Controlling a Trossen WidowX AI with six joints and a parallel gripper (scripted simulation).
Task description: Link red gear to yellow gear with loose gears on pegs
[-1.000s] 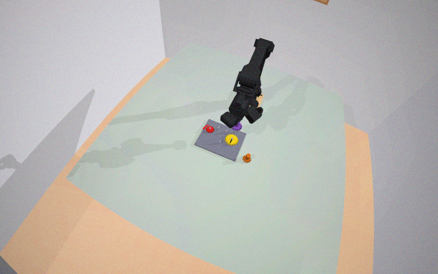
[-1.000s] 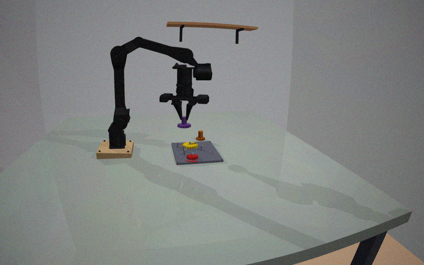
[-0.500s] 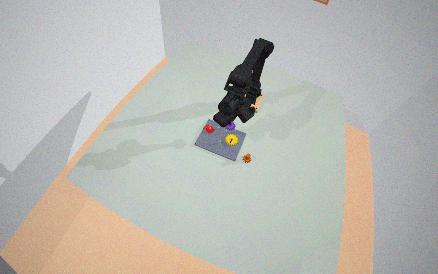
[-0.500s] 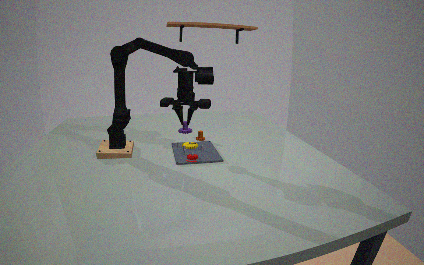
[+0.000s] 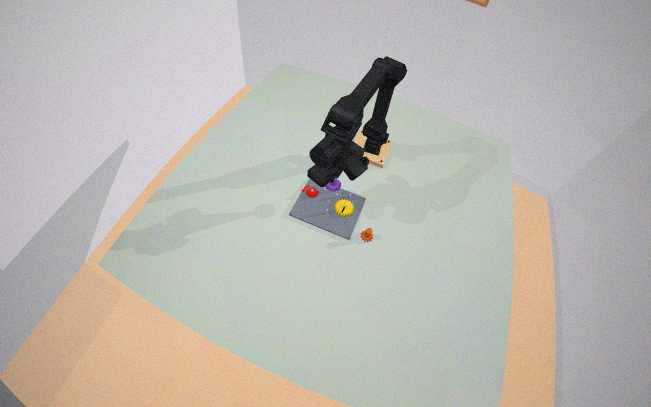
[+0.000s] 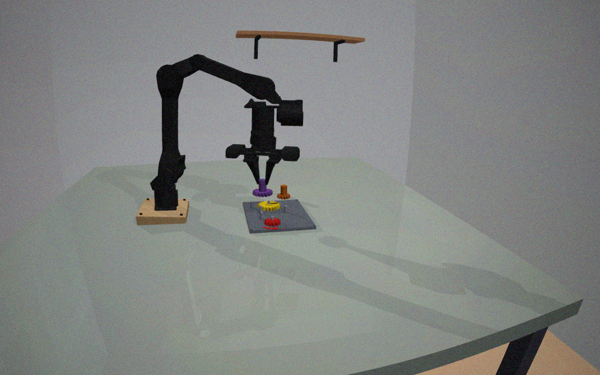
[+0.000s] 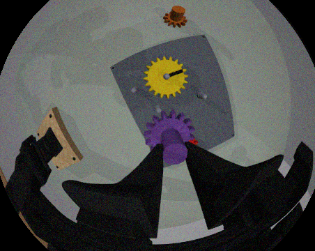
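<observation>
The red gear is 80 mm below my gripper tip, 60 mm to the right of it and 10 mm ahead of it. The rest, counted from my gripper tip: yellow gear: 80 mm below, 60 mm to the left, 30 mm ahead; then purple gear: 10 mm below; then orange gear: 150 mm to the left, 110 mm ahead, 80 mm below.
</observation>
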